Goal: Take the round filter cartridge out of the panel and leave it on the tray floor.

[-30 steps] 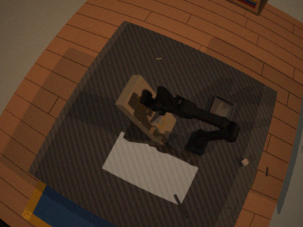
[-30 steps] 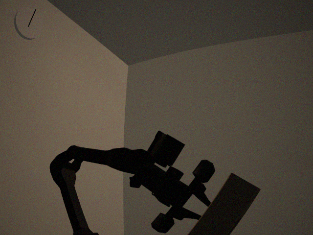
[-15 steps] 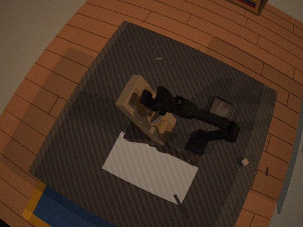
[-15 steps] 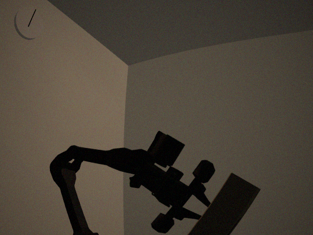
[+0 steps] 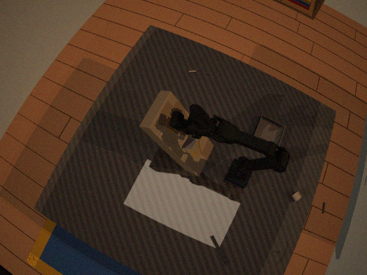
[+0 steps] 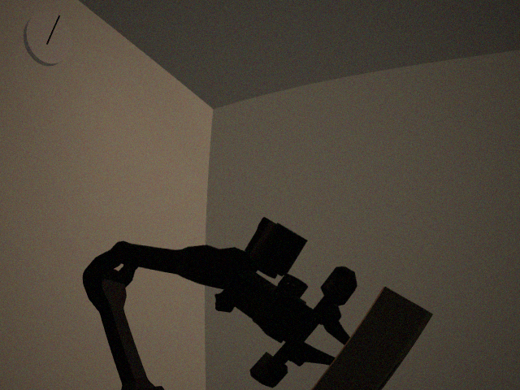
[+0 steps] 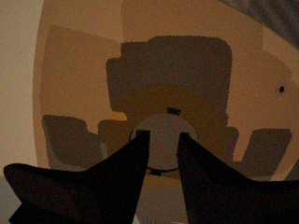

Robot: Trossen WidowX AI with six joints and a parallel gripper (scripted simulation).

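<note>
Right now my gripper tip is 1 cm short of the round cartridge and 1 cm above it. Also, from my gripper tip: small peg 40 cm to the right, 26 cm below, 17 cm ahead; then grey flap 9 cm below, 9 cm behind, 2 cm to the right; then tan service panel 8 cm below, 4 cm behind, 1 cm to the right.
</note>
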